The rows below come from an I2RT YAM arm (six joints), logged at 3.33 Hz.
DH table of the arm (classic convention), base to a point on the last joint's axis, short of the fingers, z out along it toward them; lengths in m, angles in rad. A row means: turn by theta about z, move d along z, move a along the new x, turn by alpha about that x. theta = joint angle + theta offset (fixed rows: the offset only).
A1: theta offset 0  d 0.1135  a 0.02  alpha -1.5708
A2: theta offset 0  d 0  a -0.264  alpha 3.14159
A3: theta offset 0.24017  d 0  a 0.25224  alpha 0
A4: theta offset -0.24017  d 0  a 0.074  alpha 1.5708
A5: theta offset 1.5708  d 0  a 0  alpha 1.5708
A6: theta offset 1.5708  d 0.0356  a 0  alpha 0
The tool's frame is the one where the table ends.
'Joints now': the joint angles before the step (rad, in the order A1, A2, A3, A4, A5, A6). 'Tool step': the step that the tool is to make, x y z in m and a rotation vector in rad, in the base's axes. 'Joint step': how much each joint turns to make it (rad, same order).
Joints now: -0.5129 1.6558 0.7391 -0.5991 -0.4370 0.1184
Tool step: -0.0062 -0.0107 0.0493 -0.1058 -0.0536 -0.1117
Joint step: -0.0409 -0.1694 0.0592 -0.1020 0.0717 0.0682
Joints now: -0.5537 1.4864 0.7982 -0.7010 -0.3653 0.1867
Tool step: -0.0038 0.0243 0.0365 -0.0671 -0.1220 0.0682
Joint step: 0.0817 -0.1711 -0.0001 -0.0267 0.0020 0.0142
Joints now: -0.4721 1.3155 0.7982 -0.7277 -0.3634 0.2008
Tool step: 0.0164 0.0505 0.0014 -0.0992 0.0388 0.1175
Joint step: 0.2519 -0.0113 -0.0002 0.0135 0.1451 0.0952
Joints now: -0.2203 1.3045 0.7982 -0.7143 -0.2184 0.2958
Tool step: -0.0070 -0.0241 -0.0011 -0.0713 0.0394 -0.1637
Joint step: -0.0939 0.0007 0.0001 -0.0119 0.0980 0.0396
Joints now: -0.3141 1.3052 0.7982 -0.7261 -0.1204 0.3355
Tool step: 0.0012 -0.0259 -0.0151 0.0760 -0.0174 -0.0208
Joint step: -0.1162 0.0720 -0.0080 0.0571 -0.1037 -0.0666
